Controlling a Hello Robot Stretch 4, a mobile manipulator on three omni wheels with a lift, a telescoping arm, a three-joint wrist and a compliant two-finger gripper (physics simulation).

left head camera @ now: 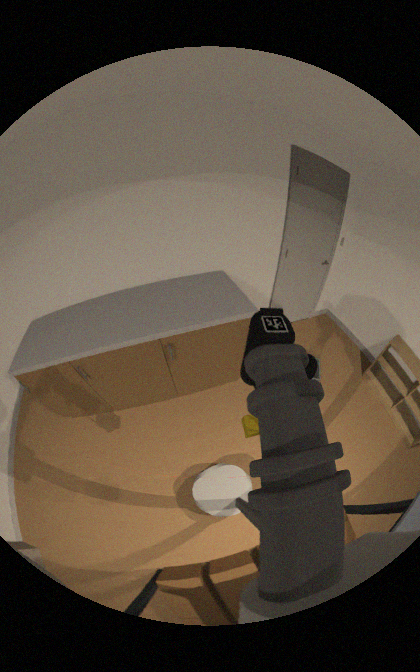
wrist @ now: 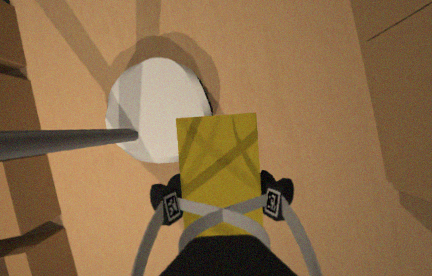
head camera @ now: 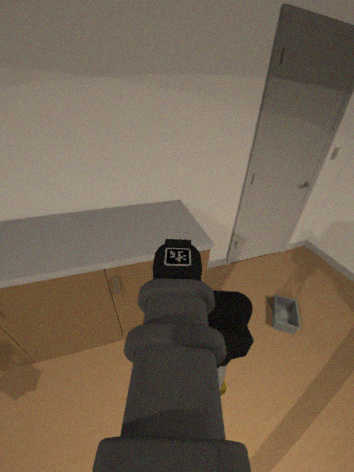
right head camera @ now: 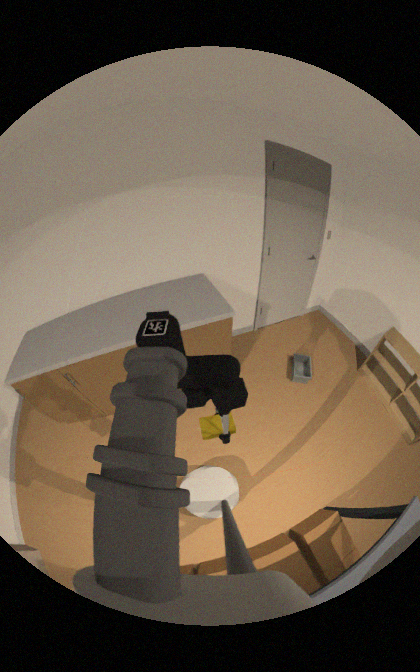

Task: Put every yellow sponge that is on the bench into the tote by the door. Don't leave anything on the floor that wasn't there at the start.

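My gripper [right head camera: 222, 425] [wrist: 221, 188] is shut on a yellow sponge [head camera: 223, 388] [left head camera: 250, 426] [right head camera: 211, 426] [wrist: 220, 150], with a finger pressed on each long side. The sponge is held above the wooden floor and sticks out beyond the fingertips. The arm hides most of it in the head view. The grey tote [head camera: 286, 328] [right head camera: 300, 379] stands on the floor near the door [head camera: 280, 165] [right head camera: 292, 235], beyond and to the right of the gripper. Part of the blue-grey bench [right head camera: 395, 540] shows at the lower right in the right head view; most of its top is out of view.
A long cabinet with a grey top [head camera: 100, 235] [left head camera: 140, 320] [right head camera: 115, 320] stands against the wall at the left. A wooden shelf unit [left head camera: 407, 352] [right head camera: 400, 344] stands at the right. A white round disc [left head camera: 221, 487] [right head camera: 210, 487] [wrist: 155, 100] is low near my arm. Brown box-like units [right head camera: 320, 540] show at the bottom.
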